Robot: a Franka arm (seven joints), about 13 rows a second.
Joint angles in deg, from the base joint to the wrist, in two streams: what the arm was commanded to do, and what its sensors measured. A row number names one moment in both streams.
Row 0, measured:
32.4 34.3 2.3 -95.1 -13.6 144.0 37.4
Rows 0 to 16, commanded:
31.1 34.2 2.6 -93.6 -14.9 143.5 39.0
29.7 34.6 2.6 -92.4 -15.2 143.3 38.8
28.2 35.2 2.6 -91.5 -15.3 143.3 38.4
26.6 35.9 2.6 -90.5 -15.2 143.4 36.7
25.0 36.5 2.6 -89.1 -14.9 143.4 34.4
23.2 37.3 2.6 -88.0 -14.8 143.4 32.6
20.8 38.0 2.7 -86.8 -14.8 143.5 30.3
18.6 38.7 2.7 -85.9 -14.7 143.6 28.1
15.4 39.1 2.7 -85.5 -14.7 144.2 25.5
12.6 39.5 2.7 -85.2 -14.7 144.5 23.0
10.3 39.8 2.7 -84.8 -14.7 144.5 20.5
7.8 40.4 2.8 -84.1 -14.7 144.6 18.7
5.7 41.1 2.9 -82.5 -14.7 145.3 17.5
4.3 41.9 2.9 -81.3 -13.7 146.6 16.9
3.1 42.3 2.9 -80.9 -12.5 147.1 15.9
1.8 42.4 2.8 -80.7 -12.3 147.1 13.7
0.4 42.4 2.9 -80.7 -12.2 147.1 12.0
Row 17, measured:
2.6 40.7 1.8 -82.9 -13.4 146.5 15.5
